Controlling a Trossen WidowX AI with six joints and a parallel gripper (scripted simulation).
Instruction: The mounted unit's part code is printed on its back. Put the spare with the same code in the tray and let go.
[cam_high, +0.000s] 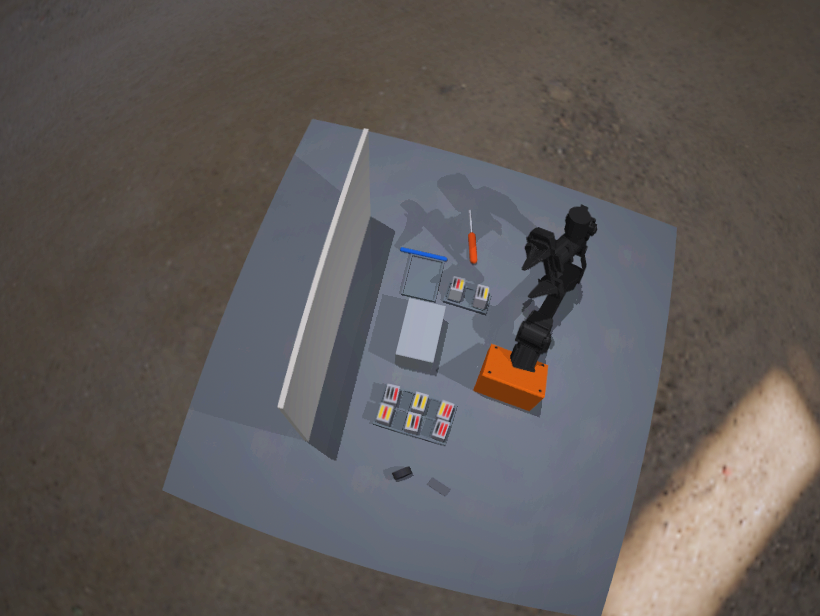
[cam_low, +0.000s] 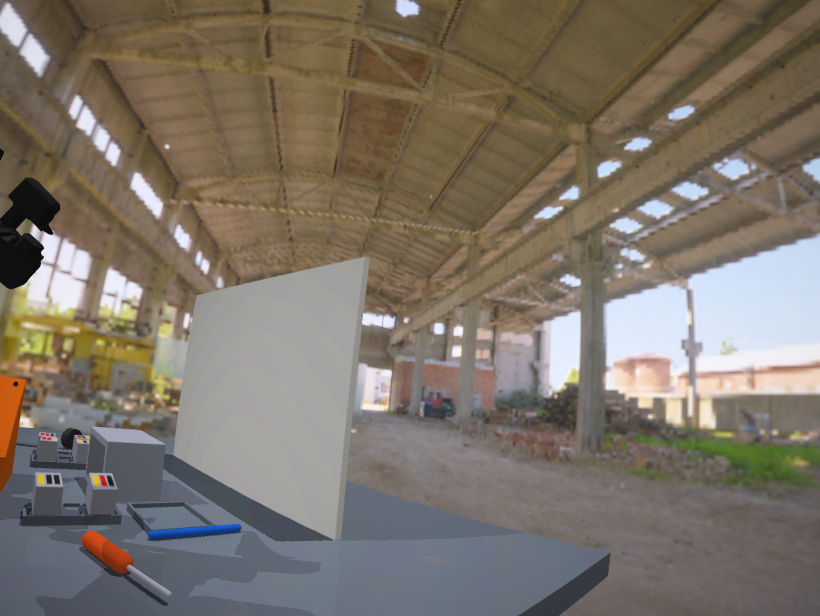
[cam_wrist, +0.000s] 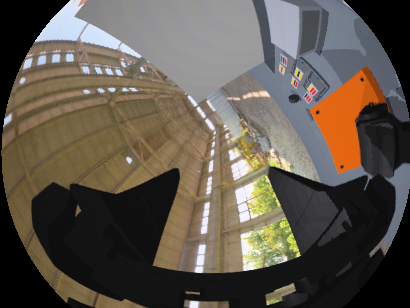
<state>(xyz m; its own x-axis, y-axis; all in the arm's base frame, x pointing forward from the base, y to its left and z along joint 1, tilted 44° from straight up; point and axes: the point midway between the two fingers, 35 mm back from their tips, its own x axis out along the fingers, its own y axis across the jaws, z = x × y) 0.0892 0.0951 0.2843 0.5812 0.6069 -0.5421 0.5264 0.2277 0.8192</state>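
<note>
Right now the grey spare is 330 mm below my gripper tip, 250 mm to the left of it and 180 mm ahead of it. Round my gripper tip: white panel (450 mm ahead, 150 mm below, 60 mm to the left); blue pen (370 mm below, 260 mm ahead, 190 mm to the right); dark tray (370 mm below, 240 mm ahead, 120 mm to the right).
</note>
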